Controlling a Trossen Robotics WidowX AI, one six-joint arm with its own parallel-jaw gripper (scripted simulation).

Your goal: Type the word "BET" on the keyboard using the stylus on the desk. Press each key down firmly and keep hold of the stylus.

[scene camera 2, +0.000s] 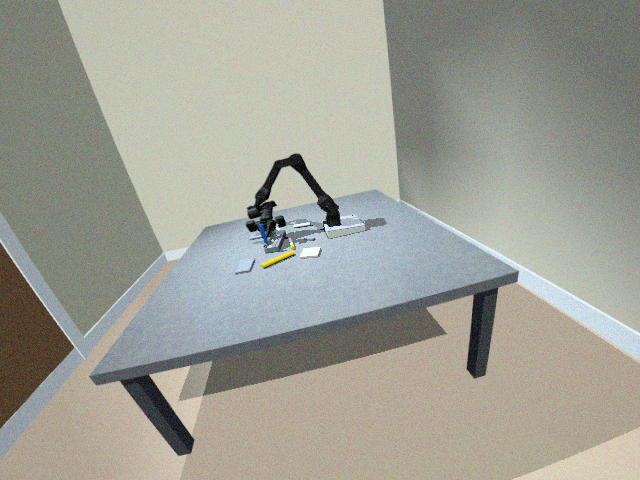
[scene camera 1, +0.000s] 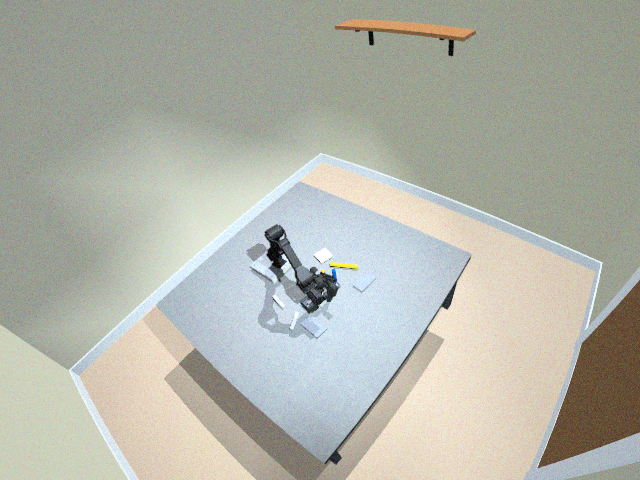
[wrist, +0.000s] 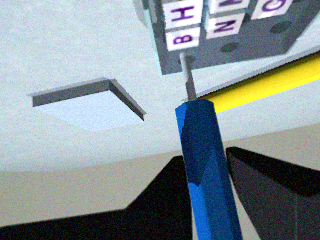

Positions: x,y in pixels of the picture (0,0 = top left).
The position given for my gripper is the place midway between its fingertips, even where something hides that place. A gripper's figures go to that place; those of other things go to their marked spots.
My gripper (wrist: 205,161) is 11 cm from the lens. A flat grey pad (wrist: 100,105) is 22 cm from the lens.
